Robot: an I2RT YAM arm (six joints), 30 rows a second.
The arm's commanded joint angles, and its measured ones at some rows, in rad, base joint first. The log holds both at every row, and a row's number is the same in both.
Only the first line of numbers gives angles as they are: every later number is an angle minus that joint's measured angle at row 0.
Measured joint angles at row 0:
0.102, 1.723, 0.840, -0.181, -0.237, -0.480
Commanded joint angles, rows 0 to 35:
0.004, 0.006, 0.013, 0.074, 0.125, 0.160
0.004, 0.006, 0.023, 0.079, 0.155, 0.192
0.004, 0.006, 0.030, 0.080, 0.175, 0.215
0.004, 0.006, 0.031, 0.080, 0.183, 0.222
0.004, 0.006, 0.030, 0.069, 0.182, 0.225
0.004, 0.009, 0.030, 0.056, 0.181, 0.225
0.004, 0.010, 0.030, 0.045, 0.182, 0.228
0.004, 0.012, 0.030, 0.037, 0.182, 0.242
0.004, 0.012, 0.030, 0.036, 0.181, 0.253
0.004, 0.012, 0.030, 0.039, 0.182, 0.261
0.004, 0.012, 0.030, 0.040, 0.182, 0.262
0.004, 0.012, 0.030, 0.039, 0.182, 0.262
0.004, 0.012, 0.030, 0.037, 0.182, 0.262
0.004, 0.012, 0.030, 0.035, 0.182, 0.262
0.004, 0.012, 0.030, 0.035, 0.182, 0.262
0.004, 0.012, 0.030, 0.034, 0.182, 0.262
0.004, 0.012, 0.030, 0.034, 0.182, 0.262
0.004, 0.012, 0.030, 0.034, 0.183, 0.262
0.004, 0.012, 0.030, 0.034, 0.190, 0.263
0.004, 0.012, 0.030, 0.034, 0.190, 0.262
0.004, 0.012, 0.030, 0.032, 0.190, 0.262
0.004, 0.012, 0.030, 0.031, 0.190, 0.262
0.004, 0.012, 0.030, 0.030, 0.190, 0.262
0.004, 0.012, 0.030, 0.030, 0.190, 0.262
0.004, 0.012, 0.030, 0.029, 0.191, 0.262
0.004, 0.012, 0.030, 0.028, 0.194, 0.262
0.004, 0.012, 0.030, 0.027, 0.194, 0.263
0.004, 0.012, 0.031, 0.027, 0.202, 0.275
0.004, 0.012, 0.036, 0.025, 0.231, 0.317
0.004, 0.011, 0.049, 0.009, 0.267, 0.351
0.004, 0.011, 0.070, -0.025, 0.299, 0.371
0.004, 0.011, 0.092, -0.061, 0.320, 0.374
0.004, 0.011, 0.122, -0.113, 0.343, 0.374
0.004, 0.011, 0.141, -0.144, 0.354, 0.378
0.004, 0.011, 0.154, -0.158, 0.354, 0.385
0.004, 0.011, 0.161, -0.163, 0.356, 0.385
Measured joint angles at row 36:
-0.001, 0.005, 0.094, -0.142, 0.288, 0.339
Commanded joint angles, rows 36 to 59:
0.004, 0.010, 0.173, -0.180, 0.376, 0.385
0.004, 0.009, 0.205, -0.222, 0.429, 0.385
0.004, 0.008, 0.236, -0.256, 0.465, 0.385
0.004, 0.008, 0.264, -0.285, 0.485, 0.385
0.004, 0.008, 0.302, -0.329, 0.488, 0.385
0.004, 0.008, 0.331, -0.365, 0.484, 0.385
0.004, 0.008, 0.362, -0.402, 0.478, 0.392
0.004, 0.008, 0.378, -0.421, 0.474, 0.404
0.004, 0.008, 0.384, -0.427, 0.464, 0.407
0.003, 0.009, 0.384, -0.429, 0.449, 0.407
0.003, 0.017, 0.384, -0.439, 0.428, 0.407
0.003, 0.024, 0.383, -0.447, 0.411, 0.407
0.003, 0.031, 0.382, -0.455, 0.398, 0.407
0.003, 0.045, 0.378, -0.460, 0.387, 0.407
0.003, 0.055, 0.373, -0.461, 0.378, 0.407
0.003, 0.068, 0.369, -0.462, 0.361, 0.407
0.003, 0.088, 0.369, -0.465, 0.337, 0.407
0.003, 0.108, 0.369, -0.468, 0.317, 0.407
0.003, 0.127, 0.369, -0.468, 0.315, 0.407
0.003, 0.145, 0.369, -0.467, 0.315, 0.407
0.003, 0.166, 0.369, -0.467, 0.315, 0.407
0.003, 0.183, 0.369, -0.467, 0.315, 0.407
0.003, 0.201, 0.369, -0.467, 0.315, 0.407
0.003, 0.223, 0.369, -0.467, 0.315, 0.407
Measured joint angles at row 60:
-0.001, 0.167, 0.373, -0.465, 0.334, 0.387
